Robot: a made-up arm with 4 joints.
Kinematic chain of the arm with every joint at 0, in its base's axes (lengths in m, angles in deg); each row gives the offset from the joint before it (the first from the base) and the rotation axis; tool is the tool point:
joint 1: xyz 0 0 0.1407 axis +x
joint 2: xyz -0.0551 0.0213 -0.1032 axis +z
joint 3: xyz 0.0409 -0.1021 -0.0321 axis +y
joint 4: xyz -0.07 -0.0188 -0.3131 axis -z
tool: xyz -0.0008 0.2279 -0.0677
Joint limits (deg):
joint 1: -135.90..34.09
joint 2: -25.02..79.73
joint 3: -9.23..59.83
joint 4: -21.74..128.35
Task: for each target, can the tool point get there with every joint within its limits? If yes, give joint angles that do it. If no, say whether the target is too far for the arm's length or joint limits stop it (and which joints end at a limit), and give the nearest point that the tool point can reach.
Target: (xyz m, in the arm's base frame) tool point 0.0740 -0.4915 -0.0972
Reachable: yes | joints -78.65 66.42 5.37 77.86
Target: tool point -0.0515 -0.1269 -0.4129
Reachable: yes | joints 3.49 -11.02 21.96 104.62
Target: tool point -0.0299 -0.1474 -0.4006
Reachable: yes | joints -0.99 10.20 28.25 100.41
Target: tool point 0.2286 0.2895 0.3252
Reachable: no: joint limits stop it (at a limit: joint 1, joint 2, joint 3) | nearest point 0.1620 0.4695 -0.1294 | short by 0.494 m
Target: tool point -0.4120 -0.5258 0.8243
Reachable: no: too far | nearest point -0.2461 -0.3292 0.5687 | short by 0.363 m
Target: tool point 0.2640 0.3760 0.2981
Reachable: no: joint limits stop it (at a limit: joint 1, joint 2, joint 3) | nearest point 0.1673 0.4677 -0.1310 | short by 0.449 m
